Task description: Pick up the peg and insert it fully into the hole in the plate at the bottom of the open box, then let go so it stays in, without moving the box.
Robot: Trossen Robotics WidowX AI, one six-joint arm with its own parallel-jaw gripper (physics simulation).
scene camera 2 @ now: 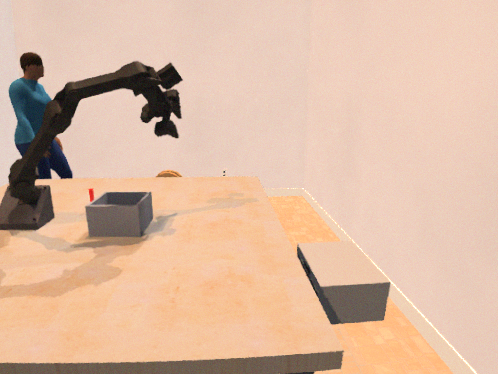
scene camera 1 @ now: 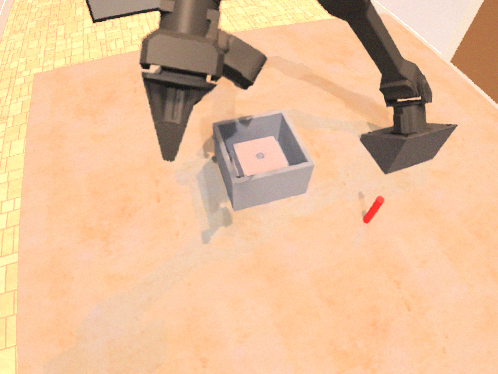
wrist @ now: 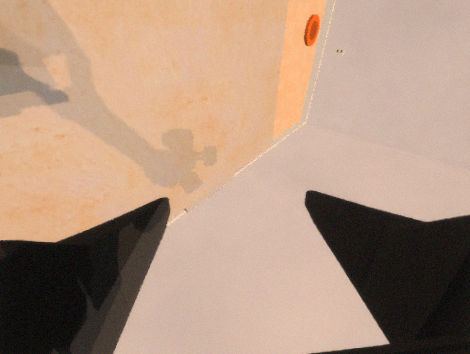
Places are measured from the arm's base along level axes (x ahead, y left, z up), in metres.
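Pixels of known places: gripper, between the fingertips: [scene camera 2: 179, 128] [scene camera 1: 169, 156] [wrist: 238, 200]; arm's base, origin of its link: [scene camera 2: 30, 196] [scene camera 1: 411, 131].
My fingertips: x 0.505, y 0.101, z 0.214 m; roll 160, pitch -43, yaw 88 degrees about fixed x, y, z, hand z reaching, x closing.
Note:
Ahead of a thing's pixels: the offset from my fingertips to its top centre. "pt": to the spot under its first point. Level surfaces: height alone.
The red peg @(0.344 m back, 0.022 m left, 0.225 m down) [scene camera 1: 373, 210] [scene camera 2: 91, 195] stands upright on the table, near the arm's base. The open grey box @(0.175 m back, 0.161 m right, 0.207 m down) [scene camera 1: 272, 187] [scene camera 2: 114, 222] stands apart from the peg. A pale pink plate @(0.175 m back, 0.161 m right, 0.244 m down) [scene camera 1: 248, 162] lies at its bottom, with a small round hole @(pt 0.179 m back, 0.169 m right, 0.257 m down) [scene camera 1: 260, 155] that looks empty. My gripper [scene camera 1: 170, 154] [scene camera 2: 177, 126] [wrist: 238, 200] is open and empty, high above the table and off to the box's far side from the peg. Its fingers stand wide apart in the wrist view, where the peg and the box do not show. One finger hides the other in scene camera 1.
The arm's base [scene camera 1: 407, 150] [scene camera 2: 27, 212] stands on the table @(0.305 m down) [scene camera 1: 280, 300] [scene camera 2: 200, 300] near the peg and box. A grey block [scene camera 2: 355, 295] stands on the floor beyond the table's edge. A person [scene camera 2: 32, 110] stands behind the arm. An orange round object [wrist: 312, 30] lies near the wall.

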